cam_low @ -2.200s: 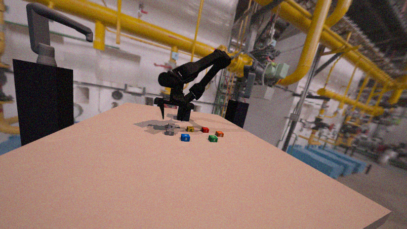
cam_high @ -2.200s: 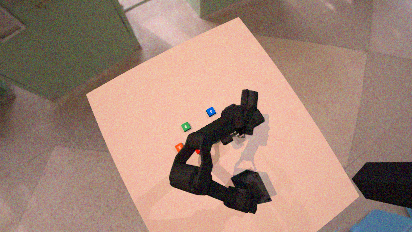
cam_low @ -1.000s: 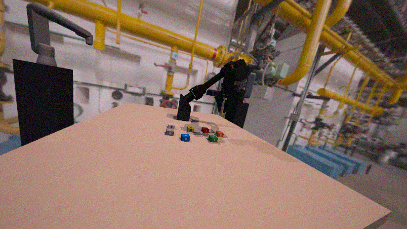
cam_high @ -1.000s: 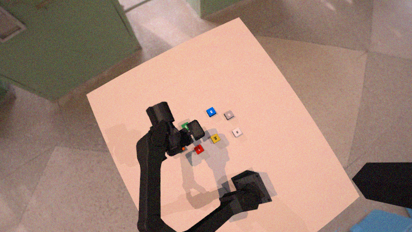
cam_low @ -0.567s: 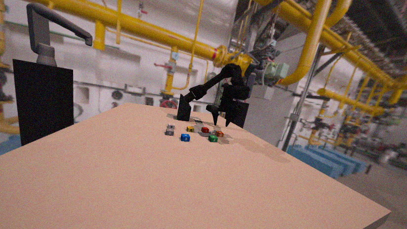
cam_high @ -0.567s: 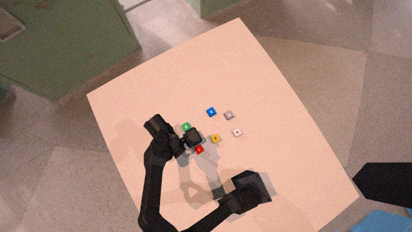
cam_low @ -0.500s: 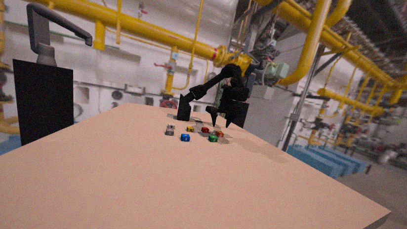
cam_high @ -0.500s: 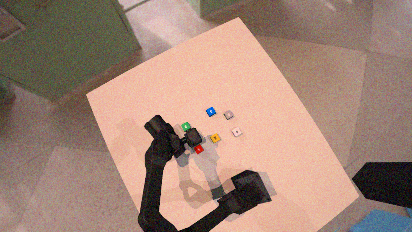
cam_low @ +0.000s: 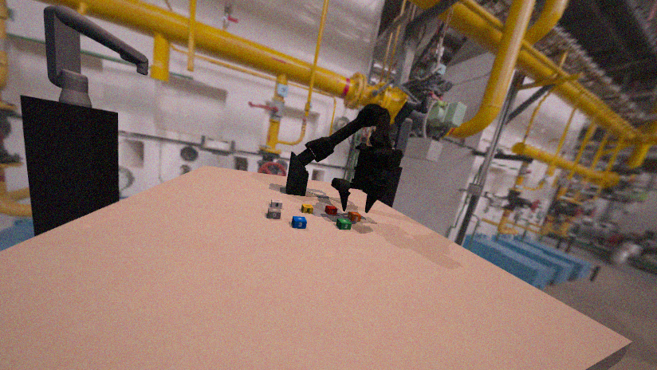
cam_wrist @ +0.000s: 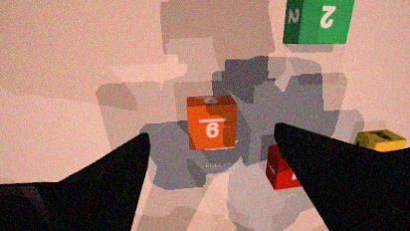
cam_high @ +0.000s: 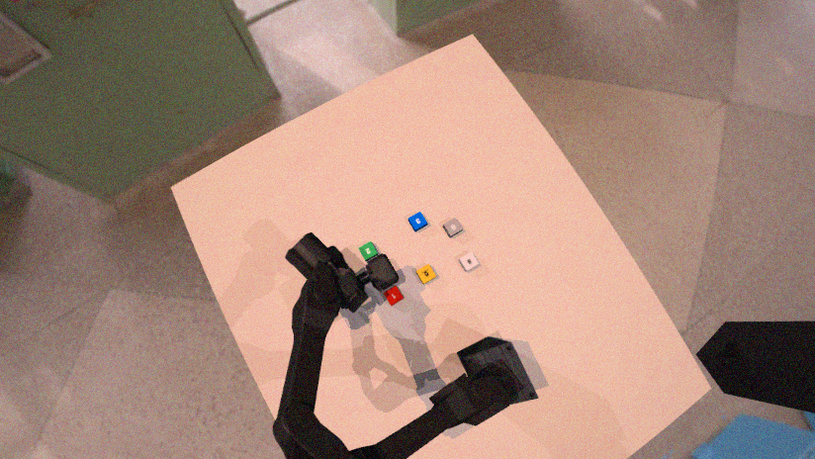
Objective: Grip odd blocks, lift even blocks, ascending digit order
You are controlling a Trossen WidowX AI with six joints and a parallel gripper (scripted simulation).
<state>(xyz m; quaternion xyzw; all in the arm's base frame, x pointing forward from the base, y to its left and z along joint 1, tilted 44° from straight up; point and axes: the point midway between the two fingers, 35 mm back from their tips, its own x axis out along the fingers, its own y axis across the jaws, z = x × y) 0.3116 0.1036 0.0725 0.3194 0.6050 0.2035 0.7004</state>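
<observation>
Now: gripper tip 20 mm above the orange block. Also, from my gripper tip: yellow block (60 mm behind, 150 mm to the right, 20 mm below); green block (60 mm ahead, 70 mm to the right, 20 mm below); red block (50 mm behind, 60 mm to the right, 20 mm below).
</observation>
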